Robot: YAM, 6 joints.
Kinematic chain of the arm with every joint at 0, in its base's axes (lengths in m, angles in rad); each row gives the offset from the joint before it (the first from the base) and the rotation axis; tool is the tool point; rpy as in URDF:
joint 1: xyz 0 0 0.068 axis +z
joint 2: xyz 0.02 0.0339 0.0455 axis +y
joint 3: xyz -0.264 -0.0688 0 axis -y
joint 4: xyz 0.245 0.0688 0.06 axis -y
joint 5: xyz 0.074 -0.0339 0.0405 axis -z
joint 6: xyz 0.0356 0 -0.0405 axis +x
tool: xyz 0 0 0 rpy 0 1.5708 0
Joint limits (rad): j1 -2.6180..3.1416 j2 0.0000..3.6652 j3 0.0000..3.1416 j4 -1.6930..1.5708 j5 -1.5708..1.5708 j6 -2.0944..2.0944
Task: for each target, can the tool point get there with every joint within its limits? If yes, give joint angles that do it. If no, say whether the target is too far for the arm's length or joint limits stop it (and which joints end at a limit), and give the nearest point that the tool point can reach.
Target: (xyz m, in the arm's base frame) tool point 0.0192 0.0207 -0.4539
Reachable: no: joint limits stop it (at a limit: joint 2) | nearest point 0.0579 0.0625 -0.3413 | short by 0.126 m
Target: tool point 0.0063 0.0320 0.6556
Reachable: yes | joints 0.6090 1.1806 2.4578 -0.8054 -0.6900 1.7375
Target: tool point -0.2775 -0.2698 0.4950
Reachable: yes | joints 0.7331 0.3664 2.4644 -0.6674 0.4282 -1.3569
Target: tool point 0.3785 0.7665 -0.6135
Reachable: no: too far | nearest point 0.2244 0.4545 -0.2720 | short by 0.488 m
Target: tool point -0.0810 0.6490 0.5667
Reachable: no: too far | nearest point -0.0655 0.5251 0.4774 | short by 0.154 m
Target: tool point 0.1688 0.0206 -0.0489
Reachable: yes | joints 0.1221 2.5499 0.8329 -0.8616 0.0032 -1.4763
